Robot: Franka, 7 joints.
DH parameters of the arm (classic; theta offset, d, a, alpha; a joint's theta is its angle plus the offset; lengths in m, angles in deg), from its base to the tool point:
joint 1: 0 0.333 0 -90
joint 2: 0 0 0 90
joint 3: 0 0.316 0.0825 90
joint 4: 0 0 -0.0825 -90
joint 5: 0 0.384 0 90
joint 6: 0 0 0.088 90
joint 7: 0 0.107 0 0
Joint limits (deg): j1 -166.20..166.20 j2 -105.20..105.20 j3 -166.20..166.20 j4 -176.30..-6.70 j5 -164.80..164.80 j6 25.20..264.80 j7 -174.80..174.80
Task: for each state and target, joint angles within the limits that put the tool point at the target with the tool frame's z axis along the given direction. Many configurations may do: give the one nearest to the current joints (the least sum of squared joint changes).
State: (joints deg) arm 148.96 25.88 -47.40 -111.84 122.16 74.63 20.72
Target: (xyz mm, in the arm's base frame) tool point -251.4 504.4 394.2 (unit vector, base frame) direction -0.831 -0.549 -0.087
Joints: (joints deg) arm 151.87 23.43 -54.61 -110.72 86.47 63.11 20.72
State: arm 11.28 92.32 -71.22 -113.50 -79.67 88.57 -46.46
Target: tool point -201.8 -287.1 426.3 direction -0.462 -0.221 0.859
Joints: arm -9.05 82.70 -100.07 -163.17 -111.80 115.11 -46.46
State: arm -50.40 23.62 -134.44 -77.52 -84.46 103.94 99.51
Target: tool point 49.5 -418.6 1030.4 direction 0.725 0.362 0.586
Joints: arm -62.45 57.23 -145.63 -50.92 -107.19 99.39 99.51
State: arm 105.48 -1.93 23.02 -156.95 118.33 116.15 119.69
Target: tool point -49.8 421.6 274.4 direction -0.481 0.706 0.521
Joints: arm 82.72 5.98 4.43 -157.92 146.91 72.11 119.69
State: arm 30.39 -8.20 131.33 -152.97 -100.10 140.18 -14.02
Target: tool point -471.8 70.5 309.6 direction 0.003 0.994 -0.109
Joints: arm 43.62 -7.70 139.37 -135.70 -80.28 96.66 -14.02
